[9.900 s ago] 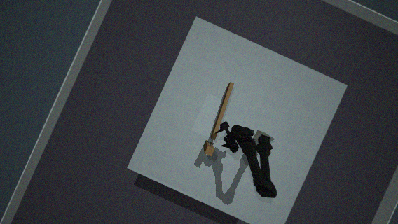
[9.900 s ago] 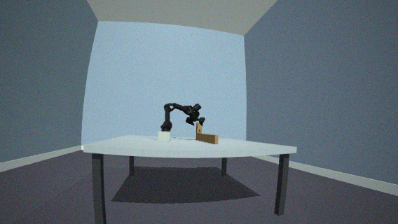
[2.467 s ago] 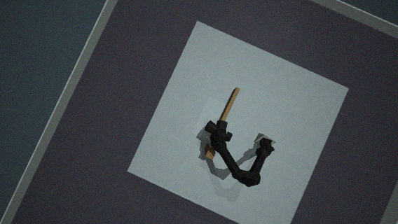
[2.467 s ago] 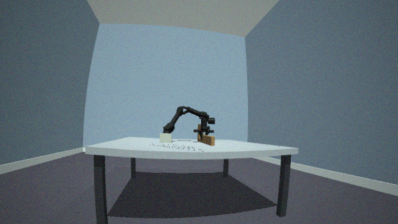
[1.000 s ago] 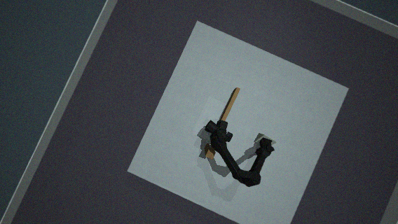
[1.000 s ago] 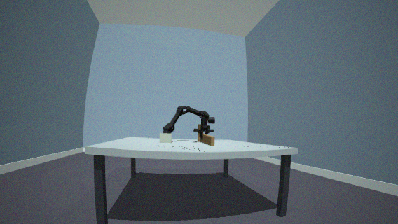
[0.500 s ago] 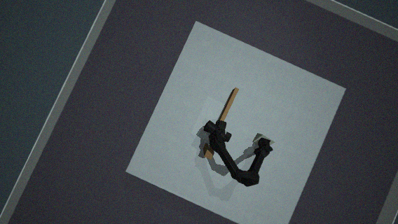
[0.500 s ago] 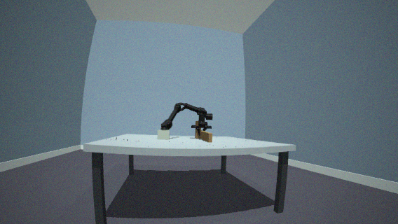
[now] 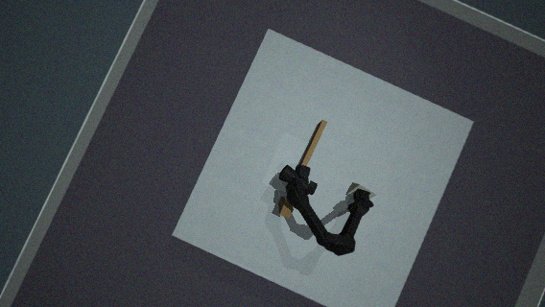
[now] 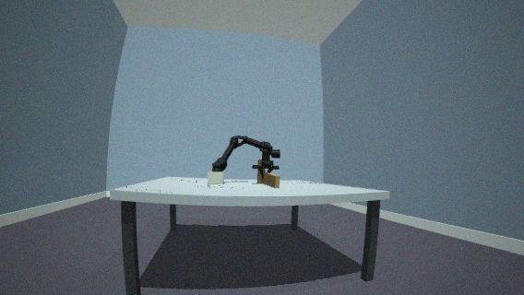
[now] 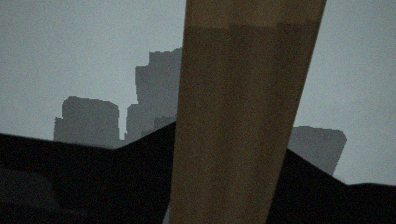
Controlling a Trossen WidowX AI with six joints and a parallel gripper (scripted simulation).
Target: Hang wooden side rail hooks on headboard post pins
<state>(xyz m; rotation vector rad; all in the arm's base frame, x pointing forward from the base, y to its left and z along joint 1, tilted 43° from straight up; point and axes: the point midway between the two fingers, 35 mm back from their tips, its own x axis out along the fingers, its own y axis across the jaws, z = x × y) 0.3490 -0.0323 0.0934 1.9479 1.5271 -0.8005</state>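
Right now my gripper tip is 20 mm short of the headboard post, 140 mm to the right of it and 50 mm below it.
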